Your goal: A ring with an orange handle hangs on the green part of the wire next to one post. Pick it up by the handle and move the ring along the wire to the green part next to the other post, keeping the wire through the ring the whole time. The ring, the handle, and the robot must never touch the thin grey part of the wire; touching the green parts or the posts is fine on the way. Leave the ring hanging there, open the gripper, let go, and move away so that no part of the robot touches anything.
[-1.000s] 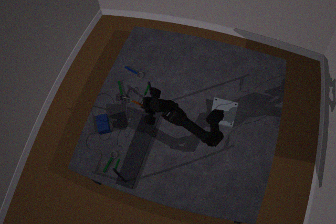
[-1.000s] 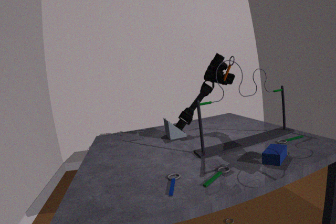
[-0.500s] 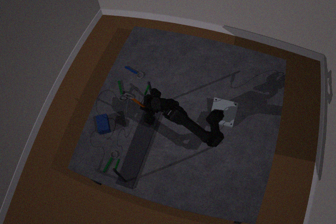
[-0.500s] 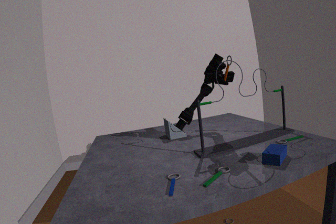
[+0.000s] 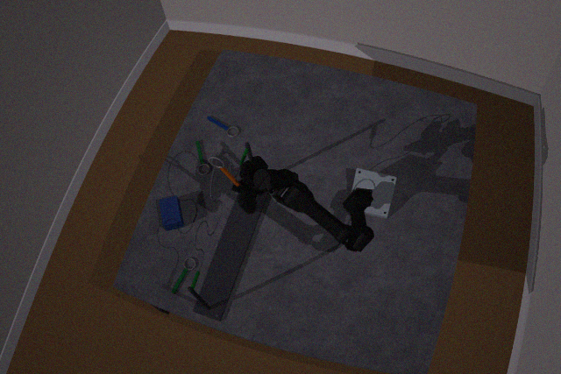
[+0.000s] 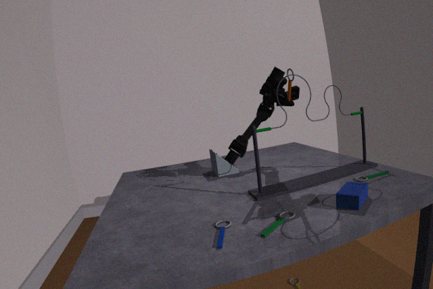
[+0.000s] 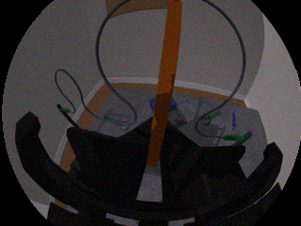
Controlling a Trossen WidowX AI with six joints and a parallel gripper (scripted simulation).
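The ring with orange handle lies 10 mm ahead of my gripper tip, 10 mm to the right of it and 90 mm above it. From my gripper tip the other things lie so: blue-handled ring 230 mm ahead, 440 mm to the right, 330 mm below.
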